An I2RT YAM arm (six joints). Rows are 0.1 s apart.
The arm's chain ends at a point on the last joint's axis. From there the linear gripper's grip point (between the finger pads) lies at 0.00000 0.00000 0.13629 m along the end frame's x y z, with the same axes.
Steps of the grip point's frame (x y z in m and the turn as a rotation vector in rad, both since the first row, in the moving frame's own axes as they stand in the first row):
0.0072, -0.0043, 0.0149, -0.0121, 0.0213, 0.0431
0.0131, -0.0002, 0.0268, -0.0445, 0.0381, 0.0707
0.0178, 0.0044, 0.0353, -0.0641, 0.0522, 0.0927
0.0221, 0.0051, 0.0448, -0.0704, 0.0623, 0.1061
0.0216, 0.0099, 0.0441, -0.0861, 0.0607, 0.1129
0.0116, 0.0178, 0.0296, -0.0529, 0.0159, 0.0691
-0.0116, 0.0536, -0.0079, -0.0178, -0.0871, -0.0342
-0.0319, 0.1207, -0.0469, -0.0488, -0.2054, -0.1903
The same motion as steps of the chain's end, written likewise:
0.0043, -0.0060, 0.0149, -0.0121, 0.0213, 0.0431
0.0081, -0.0064, 0.0270, -0.0445, 0.0381, 0.0707
0.0111, -0.0046, 0.0358, -0.0641, 0.0522, 0.0927
0.0141, -0.0049, 0.0454, -0.0704, 0.0623, 0.1061
0.0140, -0.0023, 0.0449, -0.0861, 0.0607, 0.1129
0.0097, 0.0105, 0.0298, -0.0529, 0.0159, 0.0691
0.0002, 0.0510, -0.0074, -0.0178, -0.0871, -0.0342
-0.0049, 0.1115, -0.0439, -0.0488, -0.2054, -0.1903

